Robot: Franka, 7 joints.
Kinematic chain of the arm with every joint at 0, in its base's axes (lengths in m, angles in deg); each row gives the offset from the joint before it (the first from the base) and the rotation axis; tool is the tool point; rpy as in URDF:
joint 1: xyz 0 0 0.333 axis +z
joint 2: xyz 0 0 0 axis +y
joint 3: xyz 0 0 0.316 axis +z
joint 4: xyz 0.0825 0 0 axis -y
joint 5: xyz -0.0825 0 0.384 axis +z
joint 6: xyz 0 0 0 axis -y
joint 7: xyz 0.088 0 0 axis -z
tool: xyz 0 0 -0.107 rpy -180 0 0
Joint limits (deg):
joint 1: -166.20..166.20
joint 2: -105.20..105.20
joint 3: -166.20..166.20
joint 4: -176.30..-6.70
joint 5: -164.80..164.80
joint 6: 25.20..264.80
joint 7: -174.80..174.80
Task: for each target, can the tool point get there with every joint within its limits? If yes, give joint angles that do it. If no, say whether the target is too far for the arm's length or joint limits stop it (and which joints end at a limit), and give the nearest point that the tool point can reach.
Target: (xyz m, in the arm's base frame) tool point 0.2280 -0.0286 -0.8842
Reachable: no: too far | nearest point 0.2544 -0.0319 -0.3601 | short by 0.525 m
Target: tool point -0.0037 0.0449 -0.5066
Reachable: no: joint limits stop it (at a limit: joint 2) | nearest point -0.0088 0.1066 -0.3306 | short by 0.187 m
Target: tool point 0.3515 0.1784 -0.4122
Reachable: no: joint limits stop it (at a limit: joint 2) | nearest point 0.3412 0.1732 -0.3514 | short by 0.062 m
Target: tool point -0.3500 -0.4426 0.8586
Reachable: yes | joints 106.45 -63.05 50.11 -78.49 -58.39 165.25 -120.40
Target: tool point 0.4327 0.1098 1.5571
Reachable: no: too far | nearest point 0.2849 0.0723 1.1390 | short by 0.445 m
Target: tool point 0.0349 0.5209 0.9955
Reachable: yes | joints 110.32 56.75 -138.31 -41.72 79.72 155.55 -35.44
